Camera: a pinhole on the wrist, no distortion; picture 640 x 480 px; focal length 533.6 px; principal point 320.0 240.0 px. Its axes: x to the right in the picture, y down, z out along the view. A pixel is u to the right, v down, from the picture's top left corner.
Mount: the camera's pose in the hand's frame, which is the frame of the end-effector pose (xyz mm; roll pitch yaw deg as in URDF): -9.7 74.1 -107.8 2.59 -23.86 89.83
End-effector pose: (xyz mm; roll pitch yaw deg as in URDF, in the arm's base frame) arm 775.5 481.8 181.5 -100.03 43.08 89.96
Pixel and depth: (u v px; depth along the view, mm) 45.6 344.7 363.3
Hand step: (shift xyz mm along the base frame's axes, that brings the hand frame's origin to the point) -191.7 98.9 201.4
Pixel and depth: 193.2 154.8 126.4
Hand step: 4.5 15.1 -7.2
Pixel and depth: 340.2 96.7 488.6
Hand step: -353.5 134.4 -65.8
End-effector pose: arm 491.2 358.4 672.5 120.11 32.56 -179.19
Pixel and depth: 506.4 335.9 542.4
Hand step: 177.8 421.1 -134.1
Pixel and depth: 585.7 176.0 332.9
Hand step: -14.1 272.3 -68.1
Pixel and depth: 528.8 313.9 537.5
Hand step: 149.2 434.1 -132.1
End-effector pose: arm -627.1 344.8 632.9 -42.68 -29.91 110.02
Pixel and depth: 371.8 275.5 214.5
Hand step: -50.4 -67.4 51.1
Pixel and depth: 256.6 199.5 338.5
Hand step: -23.4 -87.6 190.9
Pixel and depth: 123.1 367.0 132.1
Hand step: 33.0 -27.3 -6.9
